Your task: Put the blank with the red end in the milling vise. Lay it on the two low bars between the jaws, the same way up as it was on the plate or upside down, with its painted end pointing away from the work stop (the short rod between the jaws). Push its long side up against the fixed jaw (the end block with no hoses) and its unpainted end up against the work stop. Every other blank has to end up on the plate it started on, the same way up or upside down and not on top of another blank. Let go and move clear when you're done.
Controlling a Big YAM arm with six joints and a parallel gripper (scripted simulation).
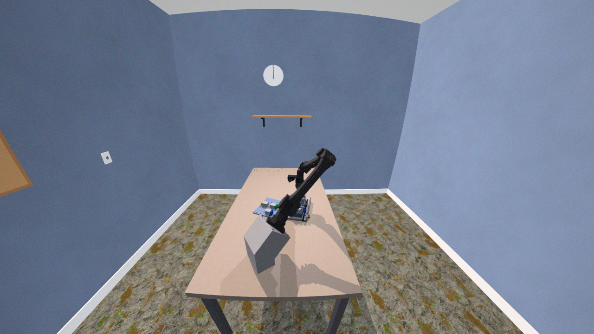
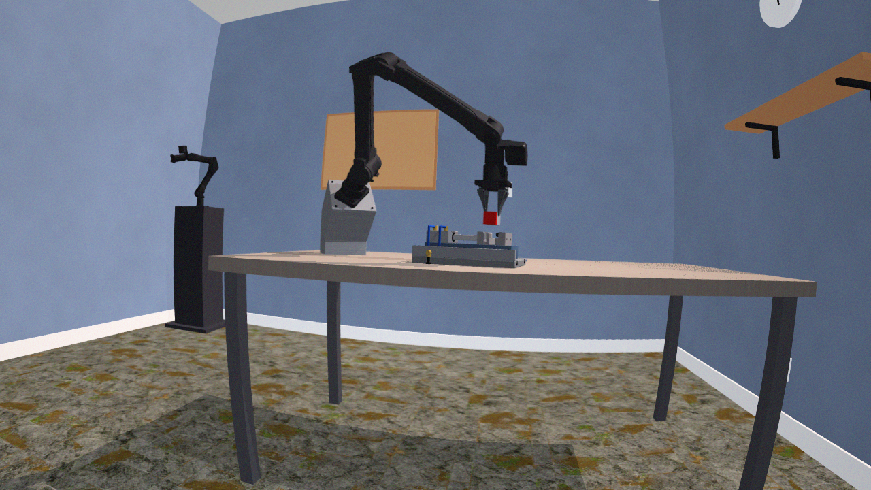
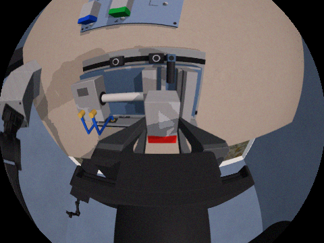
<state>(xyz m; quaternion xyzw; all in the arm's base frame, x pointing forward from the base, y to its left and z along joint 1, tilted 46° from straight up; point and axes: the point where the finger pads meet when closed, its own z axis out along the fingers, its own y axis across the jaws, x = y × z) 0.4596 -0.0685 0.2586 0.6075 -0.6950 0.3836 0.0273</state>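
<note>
My gripper is now 6 cm above the work stop, 4 cm to the right of it and 3 cm short of it. From my hand the other things lie so: green-ended blank 23 cm to the left, 13 cm below, 2 cm behind; blue plate 27 cm to the left, 15 cm below; vise 11 cm below, 6 cm behind, 2 cm to the left.
</note>
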